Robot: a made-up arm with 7 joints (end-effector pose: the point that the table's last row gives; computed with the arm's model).
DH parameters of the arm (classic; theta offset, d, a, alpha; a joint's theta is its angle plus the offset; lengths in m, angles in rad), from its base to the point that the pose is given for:
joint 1: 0 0.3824 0 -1.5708
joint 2: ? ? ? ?
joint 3: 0 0.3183 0.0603 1.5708
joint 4: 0 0 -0.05 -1.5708
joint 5: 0 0.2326 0 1.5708
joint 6: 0 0 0.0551 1.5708
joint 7: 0 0 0 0
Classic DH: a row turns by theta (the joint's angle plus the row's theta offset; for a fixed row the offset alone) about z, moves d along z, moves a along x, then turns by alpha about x.
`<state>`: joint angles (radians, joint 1 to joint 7).
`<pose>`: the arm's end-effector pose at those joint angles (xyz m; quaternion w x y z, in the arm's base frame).
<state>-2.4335 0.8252 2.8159 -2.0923 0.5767 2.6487 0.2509</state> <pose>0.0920 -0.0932 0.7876 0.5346 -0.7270 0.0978 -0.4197</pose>
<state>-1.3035 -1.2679 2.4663 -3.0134 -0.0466 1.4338 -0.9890</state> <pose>0.0658 0.0900 0.2905 0.3463 0.3240 0.0887 -0.8759</pose>
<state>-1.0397 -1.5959 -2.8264 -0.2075 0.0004 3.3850 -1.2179</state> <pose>-0.2817 0.4770 0.3645 0.3976 -0.0522 -0.7020 -0.5886</pose>
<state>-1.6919 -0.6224 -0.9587 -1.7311 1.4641 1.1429 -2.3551</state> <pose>-0.2678 0.0422 0.7696 0.6025 0.5812 0.1718 0.5193</pose>
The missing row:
joint 2: 0 0 0 1.5708
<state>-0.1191 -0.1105 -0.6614 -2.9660 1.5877 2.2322 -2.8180</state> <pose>0.0812 -0.1339 0.4486 0.1427 -0.8401 -0.2482 -0.4607</pose>
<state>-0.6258 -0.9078 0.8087 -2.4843 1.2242 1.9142 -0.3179</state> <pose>0.1319 0.1386 0.6225 0.2610 -0.9527 -0.0002 -0.1560</pose>
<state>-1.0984 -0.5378 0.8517 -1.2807 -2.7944 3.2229 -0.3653</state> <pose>0.1755 0.1455 0.7975 0.8348 -0.1130 0.4866 -0.2317</pose>
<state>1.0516 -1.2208 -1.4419 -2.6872 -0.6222 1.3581 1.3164</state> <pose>0.1593 -0.1676 0.4299 0.0141 -0.8538 0.3352 0.3981</pose>
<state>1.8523 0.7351 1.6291 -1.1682 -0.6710 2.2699 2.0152</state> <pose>-0.3546 0.2151 0.7772 0.2049 -0.7299 -0.4706 0.4514</pose>
